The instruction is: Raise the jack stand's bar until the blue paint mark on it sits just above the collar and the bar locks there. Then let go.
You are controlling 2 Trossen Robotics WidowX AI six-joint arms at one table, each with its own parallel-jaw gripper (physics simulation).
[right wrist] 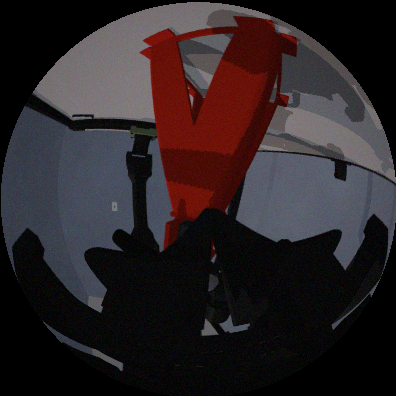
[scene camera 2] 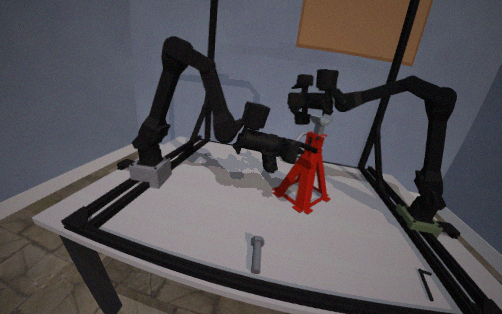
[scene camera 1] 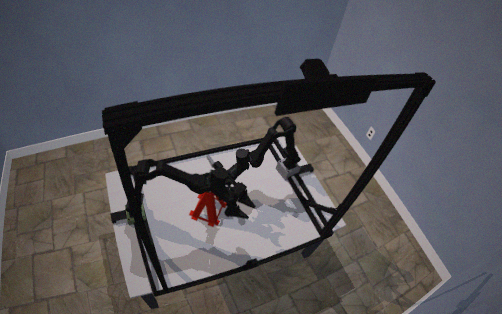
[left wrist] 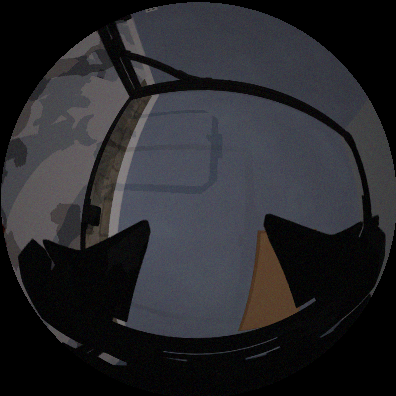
Labels:
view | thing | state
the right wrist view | right gripper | -
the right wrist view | red jack stand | -
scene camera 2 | left gripper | -
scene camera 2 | right gripper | -
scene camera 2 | red jack stand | -
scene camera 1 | left gripper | -
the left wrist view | left gripper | -

